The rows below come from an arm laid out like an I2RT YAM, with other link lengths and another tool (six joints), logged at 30 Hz.
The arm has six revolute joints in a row. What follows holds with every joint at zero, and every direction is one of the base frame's. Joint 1 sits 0.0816 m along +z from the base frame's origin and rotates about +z. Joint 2 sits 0.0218 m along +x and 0.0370 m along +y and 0.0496 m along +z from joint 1 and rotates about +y. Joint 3 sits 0.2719 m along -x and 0.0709 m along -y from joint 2 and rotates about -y. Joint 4 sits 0.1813 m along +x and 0.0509 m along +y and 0.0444 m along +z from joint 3 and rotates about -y. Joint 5 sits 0.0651 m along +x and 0.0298 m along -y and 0.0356 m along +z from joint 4 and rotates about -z. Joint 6 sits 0.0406 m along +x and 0.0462 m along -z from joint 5 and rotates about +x. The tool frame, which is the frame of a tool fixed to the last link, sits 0.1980 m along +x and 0.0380 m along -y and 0.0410 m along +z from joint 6; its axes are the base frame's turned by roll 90.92, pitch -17.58 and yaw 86.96 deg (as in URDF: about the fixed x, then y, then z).
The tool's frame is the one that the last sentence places.
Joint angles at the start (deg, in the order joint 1, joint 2, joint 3, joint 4, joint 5, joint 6):
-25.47, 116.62, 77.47, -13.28, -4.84, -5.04
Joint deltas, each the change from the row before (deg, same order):
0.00, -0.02, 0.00, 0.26, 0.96, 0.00
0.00, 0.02, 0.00, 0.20, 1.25, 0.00
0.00, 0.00, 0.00, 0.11, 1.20, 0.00
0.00, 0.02, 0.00, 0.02, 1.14, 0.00
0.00, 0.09, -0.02, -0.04, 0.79, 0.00
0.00, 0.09, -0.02, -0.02, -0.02, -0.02
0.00, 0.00, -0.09, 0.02, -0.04, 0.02
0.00, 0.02, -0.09, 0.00, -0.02, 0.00
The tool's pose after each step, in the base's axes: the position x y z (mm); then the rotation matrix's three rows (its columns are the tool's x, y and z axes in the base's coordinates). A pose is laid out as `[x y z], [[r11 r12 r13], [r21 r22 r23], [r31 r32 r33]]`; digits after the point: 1 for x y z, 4 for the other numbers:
[461.8 -254.1 73.7], [[0.5660 0.6106 0.5539], [0.8115 -0.5313 -0.2435], [0.1456 0.5873 -0.7962]]
[459.9 -259.0 74.7], [[0.5775 0.6062 0.5468], [0.8061 -0.5294 -0.2643], [0.1293 0.5934 -0.7944]]
[457.9 -263.6 75.5], [[0.5885 0.6026 0.5390], [0.8005 -0.5279 -0.2838], [0.1135 0.5985 -0.7930]]
[455.5 -267.8 75.9], [[0.5990 0.6001 0.5301], [0.7947 -0.5268 -0.3016], [0.0983 0.6019 -0.7925]]
[453.5 -270.5 75.2], [[0.6064 0.5999 0.5219], [0.7904 -0.5267 -0.3129], [0.0872 0.6023 -0.7935]]
[453.3 -270.3 74.2], [[0.6062 0.6014 0.5205], [0.7906 -0.5270 -0.3118], [0.0868 0.6005 -0.7949]]
[453.1 -270.0 73.6], [[0.6061 0.6019 0.5199], [0.7906 -0.5276 -0.3108], [0.0873 0.5994 -0.7957]]
[452.7 -269.7 72.9], [[0.6061 0.6030 0.5187], [0.7906 -0.5282 -0.3098], [0.0871 0.5979 -0.7968]]

